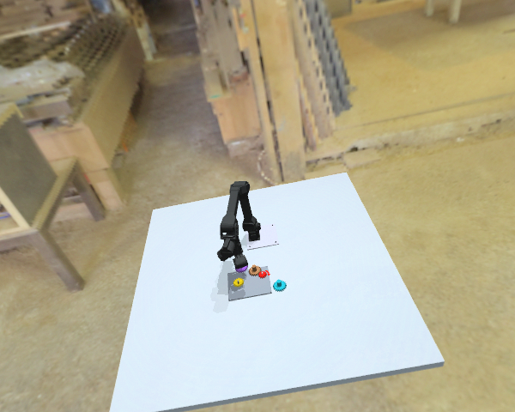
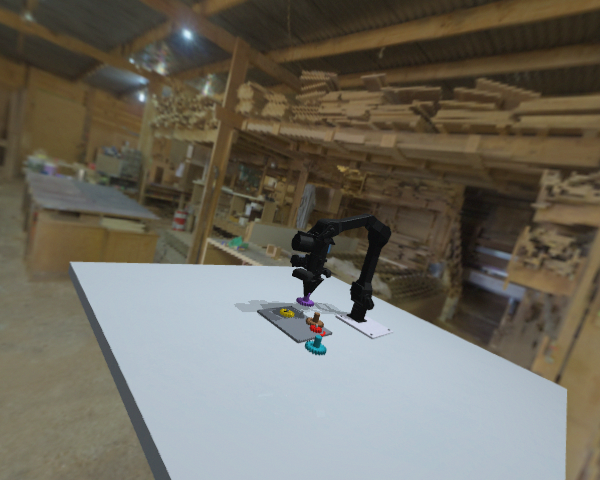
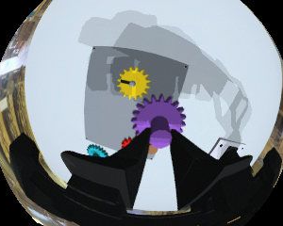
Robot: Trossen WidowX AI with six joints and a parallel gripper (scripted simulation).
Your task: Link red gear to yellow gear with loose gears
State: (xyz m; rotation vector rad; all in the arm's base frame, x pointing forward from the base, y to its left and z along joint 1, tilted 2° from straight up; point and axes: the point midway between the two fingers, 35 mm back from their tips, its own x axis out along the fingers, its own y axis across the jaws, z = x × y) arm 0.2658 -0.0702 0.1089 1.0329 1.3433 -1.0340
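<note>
Now: gripper tip 70 mm above the yellow gear, 50 mm short of it and 30 mm to the left of it. The rest, counted from my gripper tip: purple gear 10 mm below; then brown gear 60 mm to the left, 60 mm below, 10 mm behind; then red gear 100 mm to the left, 70 mm below, 20 mm ahead.
</note>
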